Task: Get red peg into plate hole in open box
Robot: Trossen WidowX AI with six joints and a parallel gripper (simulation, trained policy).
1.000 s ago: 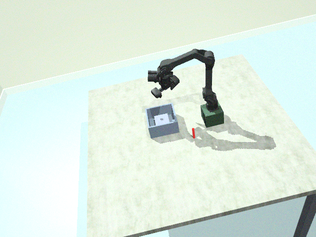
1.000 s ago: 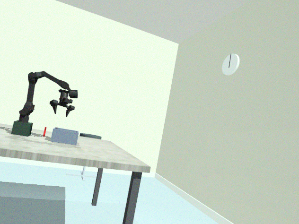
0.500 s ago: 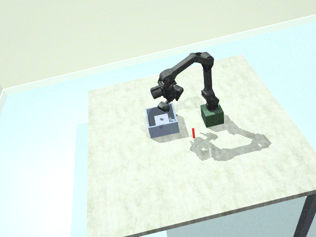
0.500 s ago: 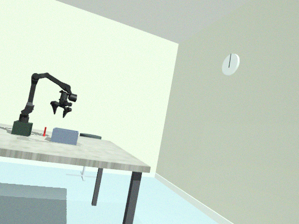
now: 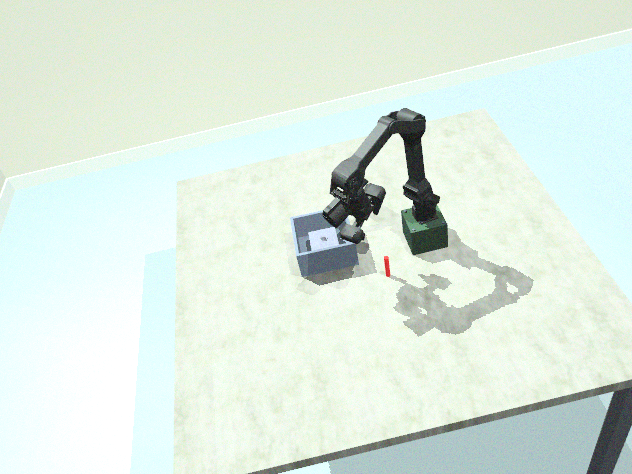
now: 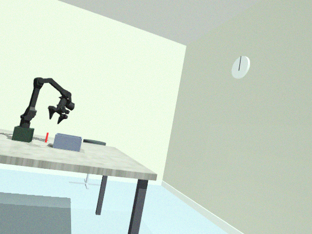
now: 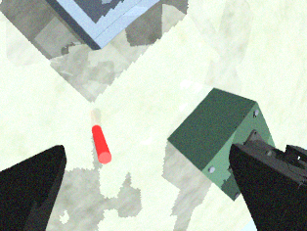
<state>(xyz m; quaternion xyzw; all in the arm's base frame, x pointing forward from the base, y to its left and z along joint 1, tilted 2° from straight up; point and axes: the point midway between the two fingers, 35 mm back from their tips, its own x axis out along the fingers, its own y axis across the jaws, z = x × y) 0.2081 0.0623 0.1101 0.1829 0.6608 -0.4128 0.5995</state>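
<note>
The red peg is 14 cm below my gripper tip, 5 cm to the left of it and 3 cm behind it. From my gripper tip the other things lie so: plate (14 cm to the right, 13 cm below, 12 cm ahead); then grey-blue box (15 cm below, 14 cm to the right, 12 cm ahead).
</note>
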